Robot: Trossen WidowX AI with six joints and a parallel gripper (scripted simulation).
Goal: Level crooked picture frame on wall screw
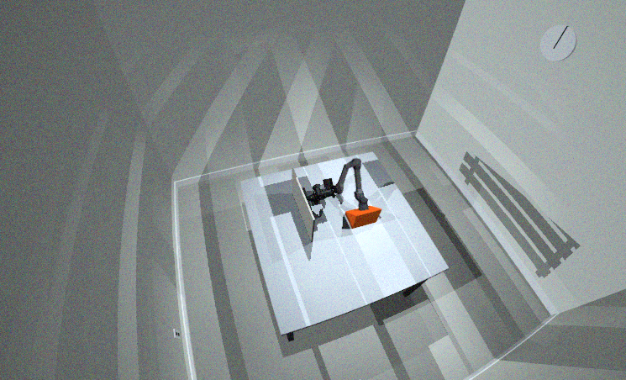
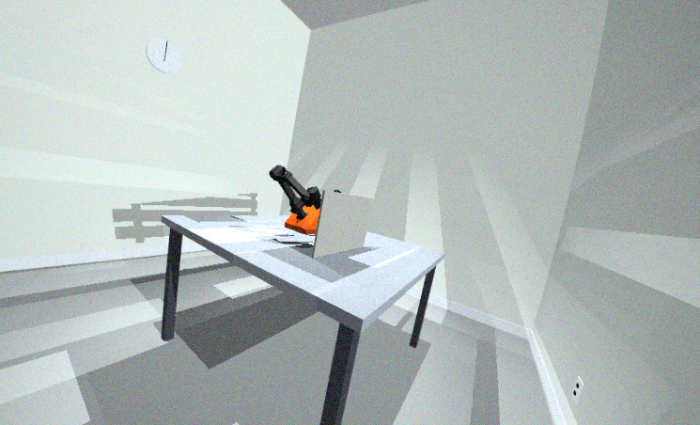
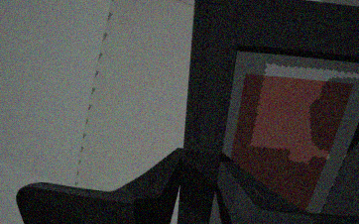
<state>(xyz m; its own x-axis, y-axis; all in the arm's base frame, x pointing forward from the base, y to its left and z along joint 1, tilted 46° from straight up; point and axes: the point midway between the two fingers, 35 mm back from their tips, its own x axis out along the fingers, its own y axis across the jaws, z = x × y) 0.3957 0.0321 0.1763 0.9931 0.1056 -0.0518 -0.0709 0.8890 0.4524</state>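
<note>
The picture frame is 10 mm to the right of my gripper tip and 50 mm below it. Also, from my gripper tip: wall panel 20 mm ahead, 60 mm below.
</note>
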